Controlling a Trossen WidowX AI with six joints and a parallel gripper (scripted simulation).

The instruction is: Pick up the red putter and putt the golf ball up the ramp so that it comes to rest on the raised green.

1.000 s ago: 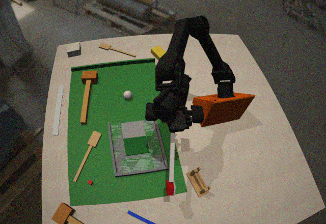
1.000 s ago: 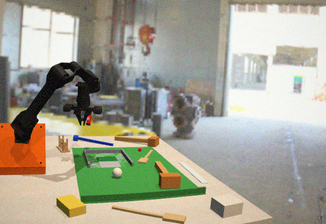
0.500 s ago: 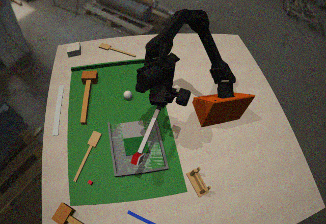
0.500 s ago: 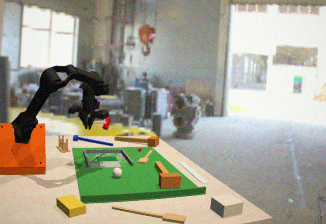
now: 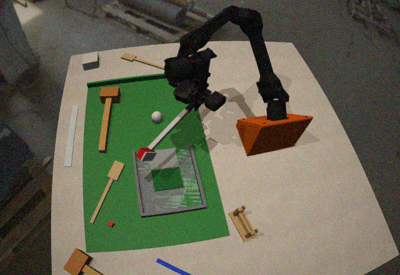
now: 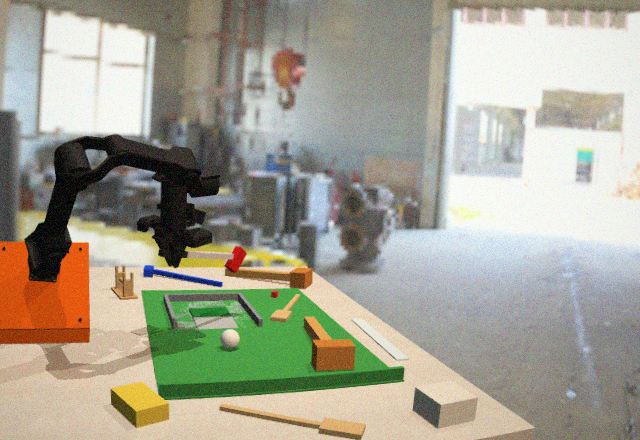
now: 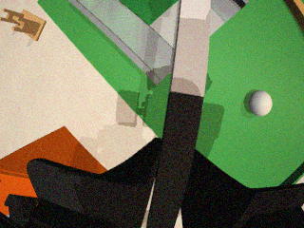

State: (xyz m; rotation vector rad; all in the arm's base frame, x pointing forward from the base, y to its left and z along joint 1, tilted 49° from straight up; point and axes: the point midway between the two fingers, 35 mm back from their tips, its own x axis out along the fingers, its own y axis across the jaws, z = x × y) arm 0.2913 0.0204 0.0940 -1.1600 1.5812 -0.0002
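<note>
The red putter lies 8 cm ahead of my gripper tip, 7 cm to the left of it and 1 cm above it. Also, from my gripper tip: green mat 18 cm ahead, 4 cm to the left, 16 cm below; wooden stand 12 cm behind, 37 cm to the left, 13 cm below; white golf ball 12 cm ahead, 9 cm to the right, 14 cm below.
</note>
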